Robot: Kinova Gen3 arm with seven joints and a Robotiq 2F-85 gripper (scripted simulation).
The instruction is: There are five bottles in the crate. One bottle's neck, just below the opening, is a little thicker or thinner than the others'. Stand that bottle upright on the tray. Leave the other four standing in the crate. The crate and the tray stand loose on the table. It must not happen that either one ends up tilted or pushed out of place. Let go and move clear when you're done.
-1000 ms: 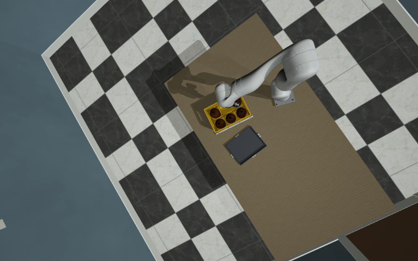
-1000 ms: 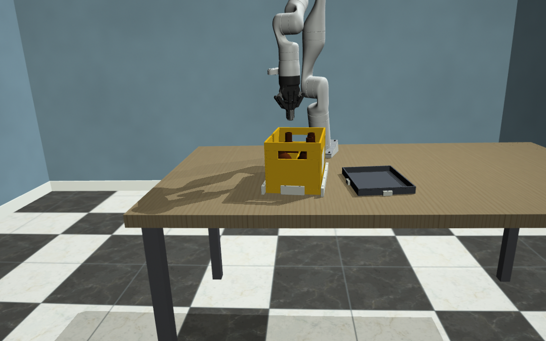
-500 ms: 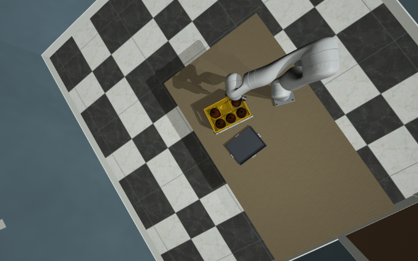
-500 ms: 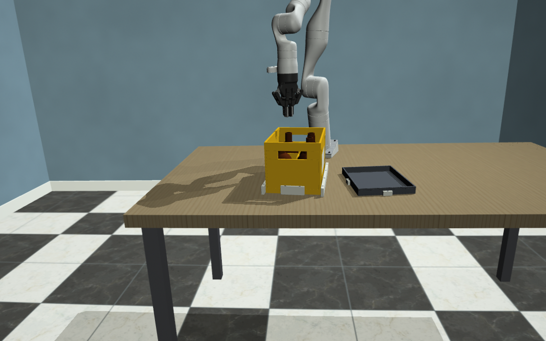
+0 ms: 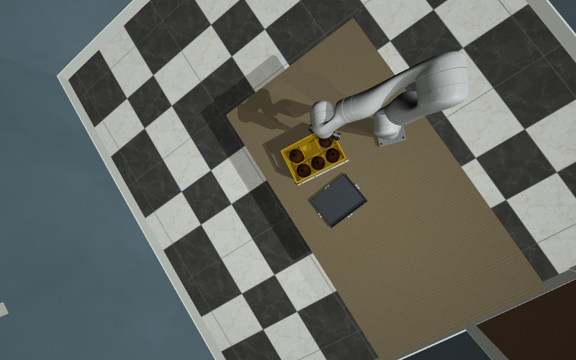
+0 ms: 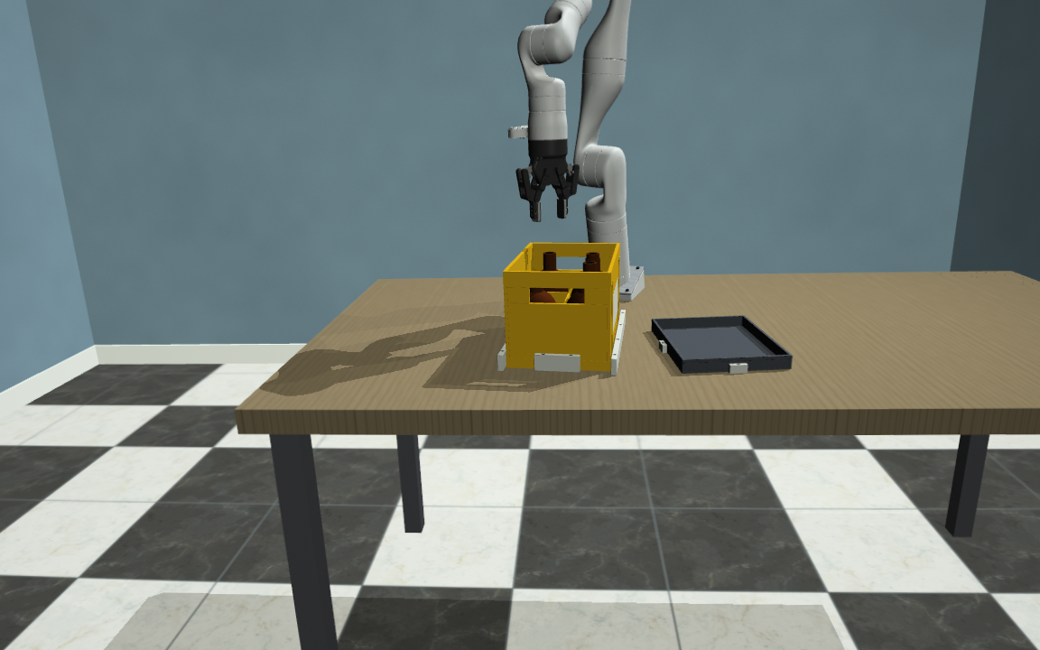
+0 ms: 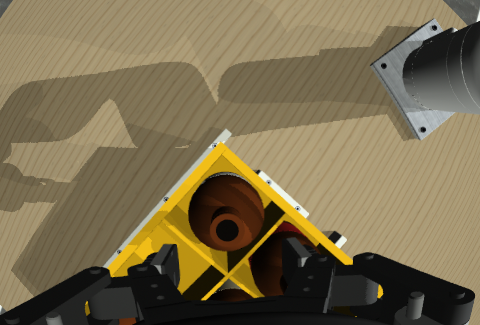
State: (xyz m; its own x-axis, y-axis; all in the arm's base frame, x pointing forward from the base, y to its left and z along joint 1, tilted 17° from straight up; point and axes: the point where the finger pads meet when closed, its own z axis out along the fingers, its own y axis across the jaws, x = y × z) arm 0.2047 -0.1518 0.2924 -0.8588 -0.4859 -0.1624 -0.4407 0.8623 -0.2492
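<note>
The brown bottle is 3 cm ahead of my hand, 8 cm to the left of it and 16 cm below it. Also, from my hand: yellow crate (10 cm ahead, 1 cm to the left, 16 cm below); then dark tray (18 cm ahead, 28 cm to the left, 23 cm below).
</note>
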